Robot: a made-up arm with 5 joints.
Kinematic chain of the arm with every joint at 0, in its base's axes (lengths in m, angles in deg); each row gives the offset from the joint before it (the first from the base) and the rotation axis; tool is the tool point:
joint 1: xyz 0 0 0.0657 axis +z
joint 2: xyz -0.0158 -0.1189 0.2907 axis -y
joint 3: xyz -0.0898 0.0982 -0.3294 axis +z
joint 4: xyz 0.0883 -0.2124 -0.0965 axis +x
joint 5: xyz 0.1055 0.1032 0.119 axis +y
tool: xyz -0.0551 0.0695 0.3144
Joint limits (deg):
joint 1: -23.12..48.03
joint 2: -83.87..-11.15
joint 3: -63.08..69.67
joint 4: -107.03..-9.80
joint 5: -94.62..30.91
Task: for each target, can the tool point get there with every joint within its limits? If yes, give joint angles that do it. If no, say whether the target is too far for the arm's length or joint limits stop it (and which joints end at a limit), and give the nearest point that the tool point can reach.
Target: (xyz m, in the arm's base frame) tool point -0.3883 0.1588 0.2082
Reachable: yes | joints -14.97 -43.13 -36.39 -25.31 -78.01
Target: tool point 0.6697 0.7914 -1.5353
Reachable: no: too far | nearest point 0.0587 0.2436 -0.3654 | short by 1.429 m
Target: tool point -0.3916 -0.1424 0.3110
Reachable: yes | joints 8.52 -53.99 49.77 -31.34 -65.23
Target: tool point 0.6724 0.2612 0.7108
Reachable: no: joint limits stop it (at a limit: joint 1, joint 2, joint 4, joint 5) | nearest point 0.1735 0.1372 0.2873 | short by 0.666 m
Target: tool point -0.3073 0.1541 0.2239
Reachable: yes | joints 18.76 -48.92 24.61 -47.20 1.73
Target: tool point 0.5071 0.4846 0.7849
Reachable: no: joint limits stop it (at a limit: joint 1, joint 2, joint 3) | nearest point 0.0053 0.3259 0.4224 | short by 0.639 m
